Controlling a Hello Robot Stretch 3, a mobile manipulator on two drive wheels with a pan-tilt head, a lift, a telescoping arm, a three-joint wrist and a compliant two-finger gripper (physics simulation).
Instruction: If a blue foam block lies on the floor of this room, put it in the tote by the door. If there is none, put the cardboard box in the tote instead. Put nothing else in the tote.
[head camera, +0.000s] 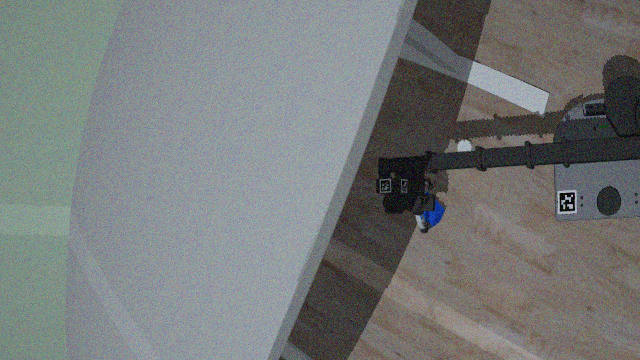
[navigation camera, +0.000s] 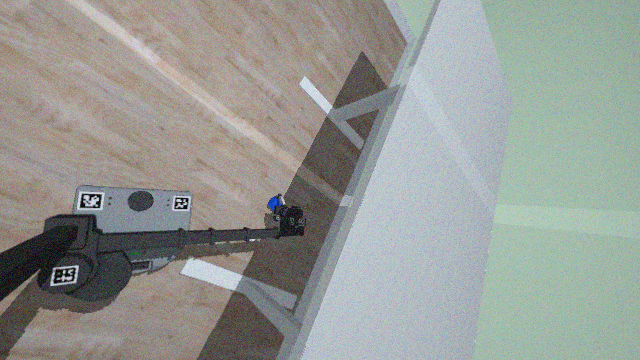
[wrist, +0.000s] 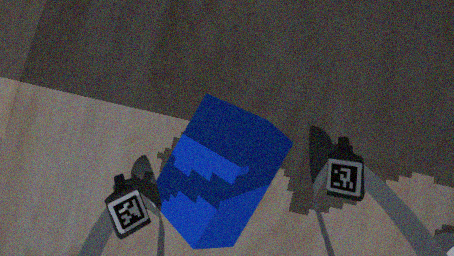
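Pixels of known places: gripper, fingertip midpoint: (wrist: 230, 160); robot's base, link origin: (head camera: 607, 200) (navigation camera: 140, 199).
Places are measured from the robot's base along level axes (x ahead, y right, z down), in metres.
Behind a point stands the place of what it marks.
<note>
A blue foam block (head camera: 436, 214) @(x 0.012, y 0.589, z -0.064 m) (navigation camera: 273, 203) @(x 0.008, y 0.594, z -0.064 m) (wrist: 235, 200) @(x -0.012, y 0.610, z -0.060 m) is on the floor near the edge of the table's shadow. It sits at an angle. My gripper (head camera: 427, 206) @(x -0.013, y 0.635, z -0.035 m) (navigation camera: 279, 207) @(x -0.013, y 0.635, z -0.035 m) (wrist: 230, 160) @(x -0.013, y 0.635, z -0.035 m) is open. In the wrist view the block shows between the two fingers, closer to the left finger, with a gap to the right finger. How high the fingertips are above the floor is hard to tell. The tote, the door and the cardboard box do not show in these views.
A large white table (head camera: 225, 150) @(x -0.067, y 0.447, z -0.950 m) (navigation camera: 410, 210) @(x 0.043, y 0.509, z -0.950 m) stands beside the gripper, its edge close to the wrist. A white table foot (head camera: 510, 87) @(x -0.355, y 0.310, z -0.025 m) (navigation camera: 210, 274) @(x -0.353, y 0.304, z -0.025 m) reaches out near the arm. A small white round object (head camera: 464, 146) @(x -0.185, y 0.499, z -0.025 m) lies beside the arm. My base (head camera: 585, 175) @(x -0.066, y 0.070, z -0.160 m) (navigation camera: 162, 215) @(x -0.050, y 0.071, z -0.160 m) is behind.
</note>
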